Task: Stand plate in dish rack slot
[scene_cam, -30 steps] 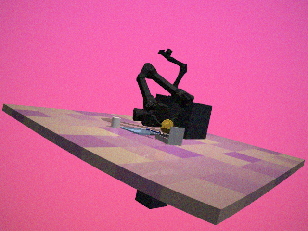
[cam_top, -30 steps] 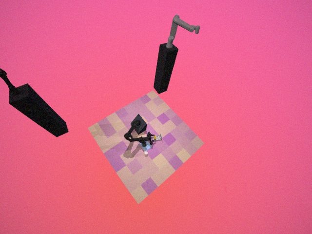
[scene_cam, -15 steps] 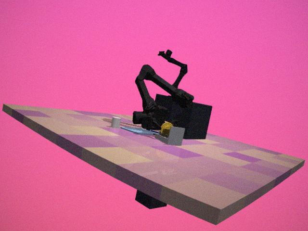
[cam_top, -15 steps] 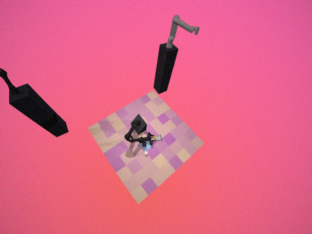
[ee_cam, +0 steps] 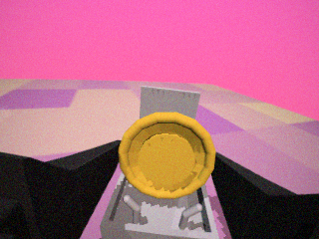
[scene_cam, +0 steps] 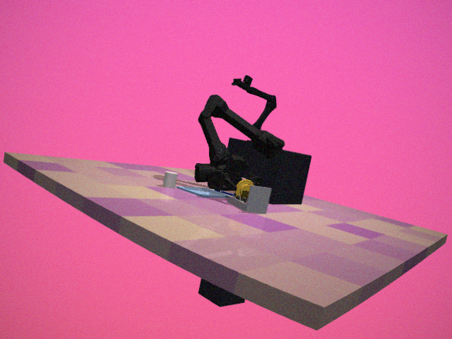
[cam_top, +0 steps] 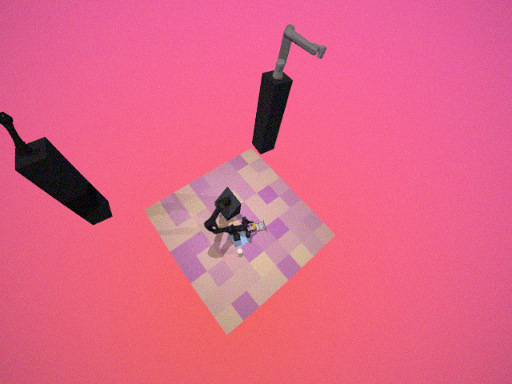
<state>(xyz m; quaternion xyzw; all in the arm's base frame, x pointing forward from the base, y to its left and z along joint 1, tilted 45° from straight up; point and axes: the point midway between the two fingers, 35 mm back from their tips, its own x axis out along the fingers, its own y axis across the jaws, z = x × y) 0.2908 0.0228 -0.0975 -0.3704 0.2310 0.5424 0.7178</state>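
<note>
Right now my gripper tip is 1 cm to the left of the yellow plate. From my gripper tip the other things lie so: small pale cup: 13 cm ahead, 23 cm to the right, 3 cm below; then grey dish rack: 1 cm ahead, 2 cm to the left, 3 cm below; then blue mat: 2 cm ahead, 17 cm to the right, 5 cm below.
</note>
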